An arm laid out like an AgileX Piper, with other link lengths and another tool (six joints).
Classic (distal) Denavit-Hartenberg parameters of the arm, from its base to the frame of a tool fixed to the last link. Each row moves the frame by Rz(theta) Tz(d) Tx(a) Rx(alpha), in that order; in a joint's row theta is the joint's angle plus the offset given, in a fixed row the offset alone. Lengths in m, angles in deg.
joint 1: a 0  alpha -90  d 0.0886  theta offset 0
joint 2: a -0.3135  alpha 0  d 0  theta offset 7.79
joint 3: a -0.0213  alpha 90  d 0  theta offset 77.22
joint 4: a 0  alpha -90  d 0.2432  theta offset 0
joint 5: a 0  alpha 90  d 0  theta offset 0
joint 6: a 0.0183  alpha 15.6  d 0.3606  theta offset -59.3
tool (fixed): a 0  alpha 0  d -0.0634  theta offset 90
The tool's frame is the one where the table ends.
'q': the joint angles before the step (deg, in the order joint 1, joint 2, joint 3, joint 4, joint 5, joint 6). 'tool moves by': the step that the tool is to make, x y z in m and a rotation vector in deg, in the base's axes. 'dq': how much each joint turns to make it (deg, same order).
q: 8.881 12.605 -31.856 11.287 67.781 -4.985
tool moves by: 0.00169 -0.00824 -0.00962 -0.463 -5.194 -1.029
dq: 0.000 -7.505 4.182 -1.604 -1.777 0.057
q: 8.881 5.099 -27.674 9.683 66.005 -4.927
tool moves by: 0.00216 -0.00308 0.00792 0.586 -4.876 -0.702
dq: 0.002 -4.927 0.631 -0.689 -0.689 0.460
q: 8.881 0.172 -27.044 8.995 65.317 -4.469
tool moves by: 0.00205 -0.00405 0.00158 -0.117 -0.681 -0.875
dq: -0.002 -0.401 0.057 -0.914 -0.399 0.628
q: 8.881 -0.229 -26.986 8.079 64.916 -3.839
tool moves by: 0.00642 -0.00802 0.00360 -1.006 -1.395 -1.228
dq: -0.001 0.000 0.287 -1.776 -1.548 0.229
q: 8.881 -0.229 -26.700 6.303 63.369 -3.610
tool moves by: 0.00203 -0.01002 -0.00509 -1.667 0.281 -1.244
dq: -0.002 -0.001 0.687 -2.119 -0.171 0.228
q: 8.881 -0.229 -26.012 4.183 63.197 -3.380
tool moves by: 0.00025 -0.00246 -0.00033 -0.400 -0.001 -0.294
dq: -0.001 0.000 0.000 -0.515 0.057 0.055
